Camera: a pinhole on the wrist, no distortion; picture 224 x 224 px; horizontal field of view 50.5 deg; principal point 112.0 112.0 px. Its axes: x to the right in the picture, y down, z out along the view. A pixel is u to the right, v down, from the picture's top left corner.
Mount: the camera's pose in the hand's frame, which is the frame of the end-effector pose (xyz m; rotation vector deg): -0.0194 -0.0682 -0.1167 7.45 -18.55 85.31
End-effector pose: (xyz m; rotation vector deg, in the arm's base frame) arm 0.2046 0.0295 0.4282 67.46 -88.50 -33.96
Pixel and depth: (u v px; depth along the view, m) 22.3 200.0 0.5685
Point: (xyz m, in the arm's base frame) 0.0354 0.0810 -0.1668
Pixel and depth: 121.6 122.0 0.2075
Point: 0.1708 0.0164 0.2786
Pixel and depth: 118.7 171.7 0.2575
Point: 0.1343 0.0600 0.2296
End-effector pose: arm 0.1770 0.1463 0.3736 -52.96 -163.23 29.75
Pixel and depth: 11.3 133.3 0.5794
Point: -0.0195 -0.4000 0.2030
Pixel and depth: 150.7 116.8 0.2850
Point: 0.1356 -0.0160 0.2541
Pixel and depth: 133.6 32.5 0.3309
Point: 0.0162 0.0035 0.2180
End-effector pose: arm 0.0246 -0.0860 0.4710 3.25 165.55 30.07
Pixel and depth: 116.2 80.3 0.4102
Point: 0.1011 -0.1608 0.1530
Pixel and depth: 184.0 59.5 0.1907
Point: 0.0423 -0.1223 0.3674
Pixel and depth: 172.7 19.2 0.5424
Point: -0.0027 -0.0176 -0.0147
